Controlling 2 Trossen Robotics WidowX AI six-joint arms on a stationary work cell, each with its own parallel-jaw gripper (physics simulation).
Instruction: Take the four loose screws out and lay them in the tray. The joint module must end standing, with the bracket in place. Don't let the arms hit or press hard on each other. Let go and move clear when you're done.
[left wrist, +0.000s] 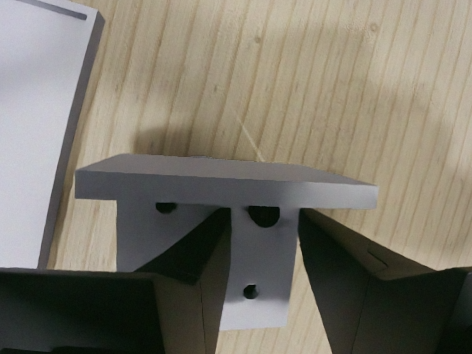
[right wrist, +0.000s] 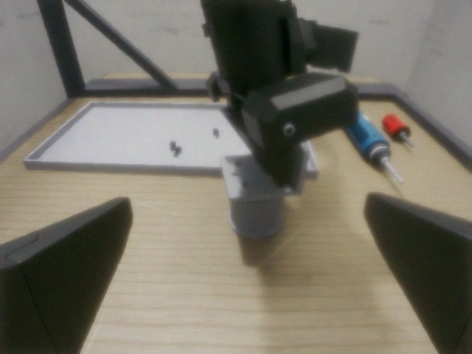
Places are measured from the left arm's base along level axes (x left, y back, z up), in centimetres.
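Pixels of known places: left gripper, fingertip midpoint: (left wrist: 264, 219) (right wrist: 277, 179); right gripper, fingertip midpoint: (right wrist: 249, 206).
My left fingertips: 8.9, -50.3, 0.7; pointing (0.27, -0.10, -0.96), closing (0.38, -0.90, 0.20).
Note:
Behind a point stands the place of what it marks, as x, y, z.
The grey joint module (right wrist: 257, 216) {7.3, -51.8, -3.1} stands upright on the table, with the L-shaped bracket (left wrist: 262, 250) {7.6, -50.9, 0.3} (right wrist: 240, 187) {5.5, -51.8, 0.4} on top. A large dark round spot, apparently a screw head (left wrist: 264, 216) {9.1, -50.1, 1.1}, shows in the bracket between the left fingertips; two smaller dark holes are near it. Three loose screws (right wrist: 173, 145) {-6.9, -36.2, -5.2} (right wrist: 177, 151) {-5.7, -37.8, -5.2} (right wrist: 216, 133) {-1.0, -31.3, -5.2} lie in the white tray (left wrist: 73, 125) {9.0, -40.9, -5.7} (right wrist: 125, 168) {-11.7, -42.9, -5.4}. My left gripper (left wrist: 264, 219) {8.9, -50.3, 0.7} is partly open at the bracket, holding nothing; in the right wrist view its fingers overlap the bracket. My right gripper (right wrist: 249, 206) {7.2, -64.6, 9.9} is wide open and empty, back from the module.
A blue power screwdriver (right wrist: 367, 135) {22.4, -32.7, -2.6} and a red-handled screwdriver (right wrist: 395, 126) {29.1, -25.9, -3.9} lie at the right in the right wrist view. The tray is behind the module there. A dark frame rail (right wrist: 140, 86) {-21.9, -13.8, -4.3} runs along the back, with a post (right wrist: 61, 50) {-36.3, -17.5, 4.1} at the left.

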